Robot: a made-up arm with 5 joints. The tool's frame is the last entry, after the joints. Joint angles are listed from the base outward.
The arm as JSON. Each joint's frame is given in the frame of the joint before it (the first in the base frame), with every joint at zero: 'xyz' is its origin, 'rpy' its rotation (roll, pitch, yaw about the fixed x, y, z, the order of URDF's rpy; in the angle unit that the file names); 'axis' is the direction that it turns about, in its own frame. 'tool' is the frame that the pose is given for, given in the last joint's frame.
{
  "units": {
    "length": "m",
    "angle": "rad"
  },
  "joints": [
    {
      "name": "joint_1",
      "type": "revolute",
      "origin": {
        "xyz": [
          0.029,
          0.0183,
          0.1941
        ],
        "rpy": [
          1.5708,
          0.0,
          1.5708
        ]
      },
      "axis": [
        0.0,
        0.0,
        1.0
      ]
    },
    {
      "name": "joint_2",
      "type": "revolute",
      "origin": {
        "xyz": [
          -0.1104,
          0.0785,
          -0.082
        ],
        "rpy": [
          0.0,
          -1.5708,
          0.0
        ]
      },
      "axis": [
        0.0,
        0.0,
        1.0
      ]
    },
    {
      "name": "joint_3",
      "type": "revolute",
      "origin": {
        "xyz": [
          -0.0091,
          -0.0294,
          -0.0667
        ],
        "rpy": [
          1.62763,
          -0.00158,
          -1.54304
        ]
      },
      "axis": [
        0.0,
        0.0,
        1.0
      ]
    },
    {
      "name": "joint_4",
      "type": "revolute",
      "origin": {
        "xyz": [
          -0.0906,
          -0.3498,
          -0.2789
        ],
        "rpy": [
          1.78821,
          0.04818,
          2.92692
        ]
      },
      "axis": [
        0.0,
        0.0,
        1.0
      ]
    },
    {
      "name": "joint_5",
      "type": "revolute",
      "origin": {
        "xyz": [
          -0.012,
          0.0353,
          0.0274
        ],
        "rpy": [
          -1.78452,
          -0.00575,
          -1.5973
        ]
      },
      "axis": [
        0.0,
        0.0,
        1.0
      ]
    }
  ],
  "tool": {
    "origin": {
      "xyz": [
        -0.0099,
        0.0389,
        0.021
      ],
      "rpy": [
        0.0,
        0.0,
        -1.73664
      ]
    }
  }
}
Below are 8 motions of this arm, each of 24 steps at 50 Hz.
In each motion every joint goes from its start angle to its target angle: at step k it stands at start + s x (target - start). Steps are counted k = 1, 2, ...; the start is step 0. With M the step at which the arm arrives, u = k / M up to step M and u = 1 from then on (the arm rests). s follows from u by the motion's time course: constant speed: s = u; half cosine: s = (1 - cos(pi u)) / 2; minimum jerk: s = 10 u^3 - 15 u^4 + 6 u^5.
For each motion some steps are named. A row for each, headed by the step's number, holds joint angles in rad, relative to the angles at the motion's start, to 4 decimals.
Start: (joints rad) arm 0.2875 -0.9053 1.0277 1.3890 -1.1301
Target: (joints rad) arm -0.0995 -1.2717 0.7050 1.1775 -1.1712
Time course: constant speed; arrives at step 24
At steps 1, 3, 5, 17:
1: -0.0161 -0.0153 -0.0134 -0.0088 -0.0017
3: -0.0484 -0.0458 -0.0403 -0.0264 -0.0051
5: -0.0806 -0.0763 -0.0672 -0.0441 -0.0086
17: -0.2741 -0.2595 -0.2286 -0.1498 -0.0291

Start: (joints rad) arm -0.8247 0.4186 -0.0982 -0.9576 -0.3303
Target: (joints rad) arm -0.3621 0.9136 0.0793 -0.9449 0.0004
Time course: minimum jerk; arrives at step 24
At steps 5, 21, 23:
5: 0.0298 0.0319 0.0115 0.0008 0.0213
21: 0.4552 0.4871 0.1747 0.0125 0.3254
23: 0.4623 0.4947 0.1774 0.0127 0.3305

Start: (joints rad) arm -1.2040 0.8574 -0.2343 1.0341 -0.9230
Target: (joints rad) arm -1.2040 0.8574 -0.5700 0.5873 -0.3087
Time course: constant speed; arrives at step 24
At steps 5, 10, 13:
5: 0.0000 0.0000 -0.0699 -0.0931 0.1280
10: 0.0000 0.0000 -0.1399 -0.1862 0.2560
13: 0.0000 0.0000 -0.1818 -0.2420 0.3327

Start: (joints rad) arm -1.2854 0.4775 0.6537 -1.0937 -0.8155
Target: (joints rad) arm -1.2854 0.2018 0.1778 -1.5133 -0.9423
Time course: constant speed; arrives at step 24
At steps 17, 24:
17: 0.0000 -0.1953 -0.3371 -0.2972 -0.0898
24: 0.0000 -0.2757 -0.4759 -0.4196 -0.1268

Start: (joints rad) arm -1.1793 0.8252 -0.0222 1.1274 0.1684
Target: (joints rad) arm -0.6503 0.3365 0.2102 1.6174 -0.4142
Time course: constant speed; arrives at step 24
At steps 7, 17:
7: 0.1543 -0.1425 0.0678 0.1429 -0.1699
17: 0.3747 -0.3462 0.1646 0.3471 -0.4127

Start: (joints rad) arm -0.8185 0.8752 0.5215 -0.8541 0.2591
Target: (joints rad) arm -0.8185 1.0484 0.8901 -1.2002 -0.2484
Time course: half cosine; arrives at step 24
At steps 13, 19, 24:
13: 0.0000 0.0979 0.2084 -0.1956 -0.2869
19: 0.0000 0.1553 0.3305 -0.3103 -0.4551
24: 0.0000 0.1732 0.3686 -0.3461 -0.5075

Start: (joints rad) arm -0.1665 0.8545 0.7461 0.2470 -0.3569
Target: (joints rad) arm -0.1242 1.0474 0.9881 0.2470 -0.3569
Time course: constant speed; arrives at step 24
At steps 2, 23, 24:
2: 0.0035 0.0161 0.0202 0.0000 0.0000
23: 0.0405 0.1849 0.2319 0.0000 0.0000
24: 0.0423 0.1929 0.2420 0.0000 0.0000

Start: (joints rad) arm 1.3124 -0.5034 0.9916 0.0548 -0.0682
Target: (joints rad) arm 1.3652 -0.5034 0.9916 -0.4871 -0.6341
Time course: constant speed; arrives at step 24
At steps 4, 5, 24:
4: 0.0088 0.0000 0.0000 -0.0903 -0.0943
5: 0.0110 0.0000 0.0000 -0.1129 -0.1179
24: 0.0528 0.0000 0.0000 -0.5419 -0.5659

